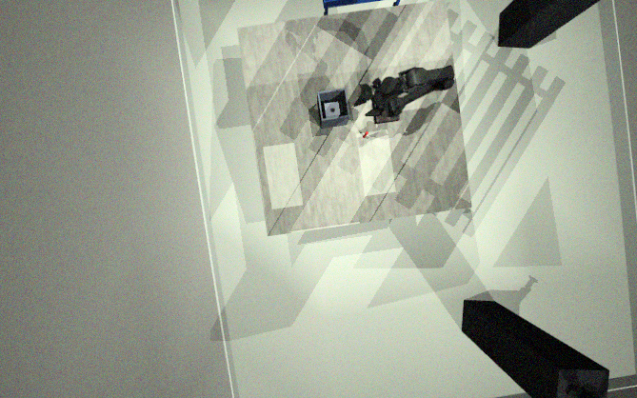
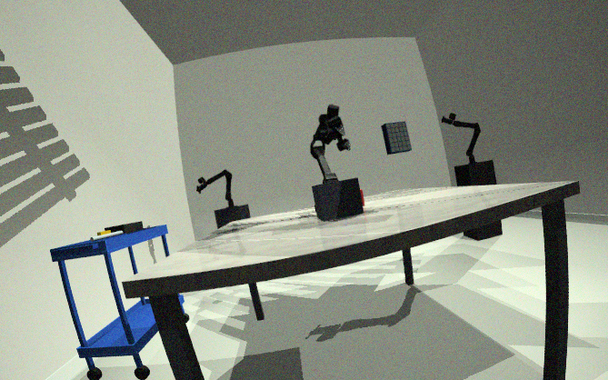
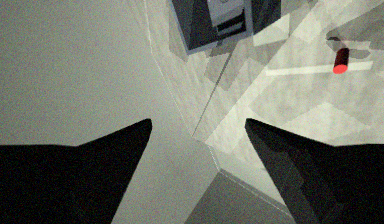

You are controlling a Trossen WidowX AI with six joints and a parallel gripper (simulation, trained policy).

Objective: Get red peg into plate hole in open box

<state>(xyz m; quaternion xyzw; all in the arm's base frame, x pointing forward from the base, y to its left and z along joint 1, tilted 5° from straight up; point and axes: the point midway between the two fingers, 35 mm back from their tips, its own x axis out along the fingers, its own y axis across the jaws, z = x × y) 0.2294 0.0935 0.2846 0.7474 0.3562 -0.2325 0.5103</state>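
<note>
Now: gripper tip 90 mm past the red peg, 30 mm to the right of it and 270 mm above it. The rest, counted from my gripper tip: grey plate 110 mm ahead, 100 mm to the right, 260 mm below.
</note>
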